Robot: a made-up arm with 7 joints.
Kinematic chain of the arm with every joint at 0, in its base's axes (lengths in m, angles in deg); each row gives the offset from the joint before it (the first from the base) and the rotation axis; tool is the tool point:
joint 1: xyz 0 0 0 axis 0 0.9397 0.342
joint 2: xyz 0 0 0 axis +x
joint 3: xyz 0 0 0 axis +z
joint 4: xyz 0.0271 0 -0.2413 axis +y
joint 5: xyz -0.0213 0 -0.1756 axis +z
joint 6: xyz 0 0 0 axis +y
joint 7: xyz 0 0 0 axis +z
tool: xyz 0 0 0
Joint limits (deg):
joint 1: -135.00..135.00
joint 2: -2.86..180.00
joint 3: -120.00..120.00
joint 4: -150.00..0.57
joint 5: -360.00..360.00
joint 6: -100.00..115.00
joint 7: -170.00..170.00
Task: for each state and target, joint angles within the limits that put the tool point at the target. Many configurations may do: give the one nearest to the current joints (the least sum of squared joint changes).
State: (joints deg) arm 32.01 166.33 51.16 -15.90 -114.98 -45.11 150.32
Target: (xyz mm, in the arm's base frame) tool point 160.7 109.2 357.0
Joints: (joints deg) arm 15.30 150.42 54.12 -42.57 -114.98 -45.11 150.32
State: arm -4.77 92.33 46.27 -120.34 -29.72 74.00 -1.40
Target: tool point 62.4 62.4 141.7
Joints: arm -10.83 106.04 51.98 -149.89 -29.72 74.00 -1.40
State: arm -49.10 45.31 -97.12 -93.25 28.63 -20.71 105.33
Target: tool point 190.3 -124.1 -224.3
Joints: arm -51.61 22.33 -93.87 -95.51 28.63 -20.71 105.33
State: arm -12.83 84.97 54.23 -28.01 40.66 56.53 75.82
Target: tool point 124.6 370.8 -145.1
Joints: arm -14.46 57.27 49.63 -25.96 40.66 56.53 75.82
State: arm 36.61 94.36 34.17 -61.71 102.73 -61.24 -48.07
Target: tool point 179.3 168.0 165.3
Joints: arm 21.28 110.72 49.41 -105.03 102.73 -61.24 -48.07
